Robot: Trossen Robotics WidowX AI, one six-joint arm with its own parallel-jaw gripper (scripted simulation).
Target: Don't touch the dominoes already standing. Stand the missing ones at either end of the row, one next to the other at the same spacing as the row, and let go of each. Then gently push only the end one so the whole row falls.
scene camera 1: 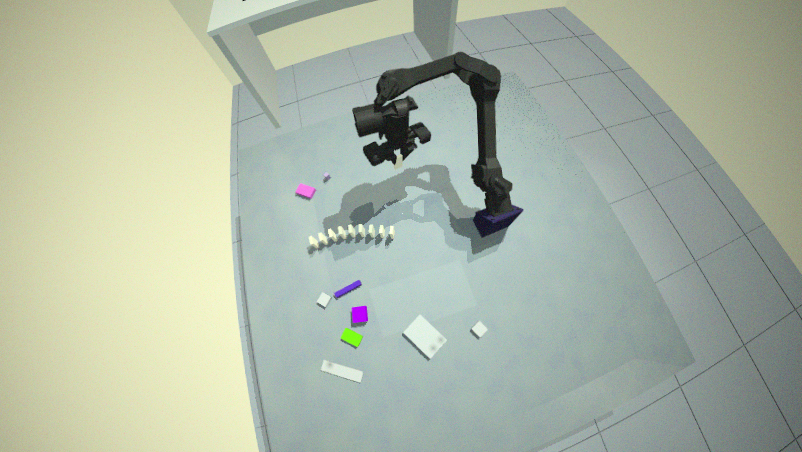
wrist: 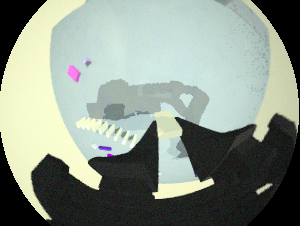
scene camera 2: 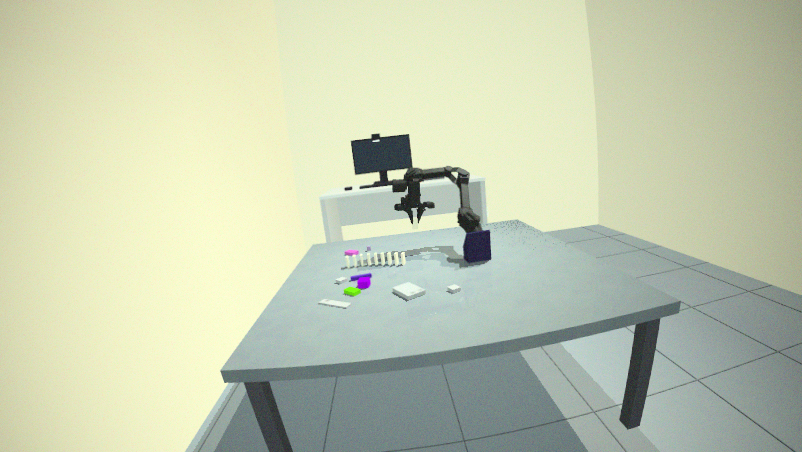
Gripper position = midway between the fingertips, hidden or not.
Note:
The gripper (scene camera 1: 398, 161) carries a cream domino.
The gripper also shows in the wrist view (wrist: 165, 121).

